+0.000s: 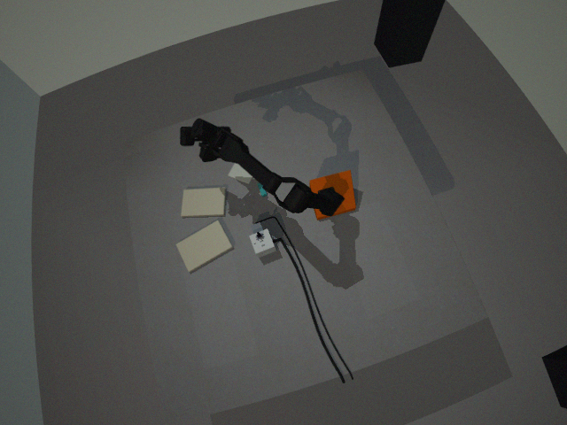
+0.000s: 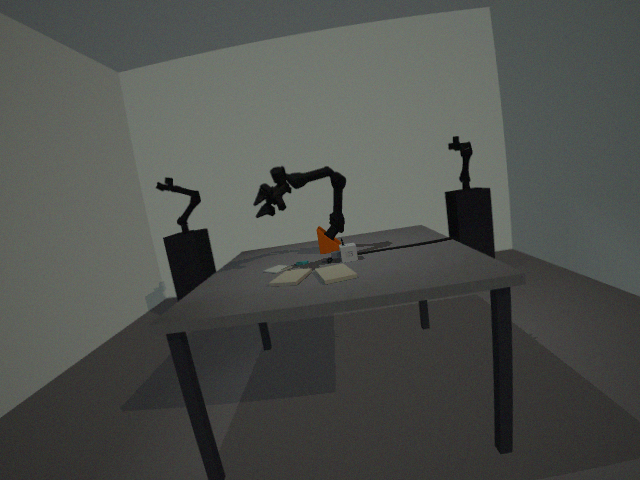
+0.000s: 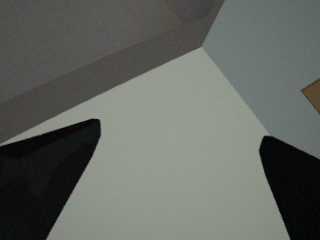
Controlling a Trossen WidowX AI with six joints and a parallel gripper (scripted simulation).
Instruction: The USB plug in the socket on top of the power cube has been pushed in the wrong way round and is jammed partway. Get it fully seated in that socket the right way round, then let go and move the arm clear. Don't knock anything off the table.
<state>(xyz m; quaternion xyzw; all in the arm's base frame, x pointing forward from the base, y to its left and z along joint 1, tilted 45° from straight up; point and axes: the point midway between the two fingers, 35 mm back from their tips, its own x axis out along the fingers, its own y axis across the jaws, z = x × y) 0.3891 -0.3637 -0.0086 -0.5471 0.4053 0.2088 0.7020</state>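
The dark USB plug is 120 mm behind my gripper tip, 370 mm to the left of it and 220 mm below it. The rest, counted from my gripper tip: white card (120 mm behind, 30 mm to the left, 310 mm below); then small teal piece (180 mm behind, 150 mm to the left, 300 mm below).
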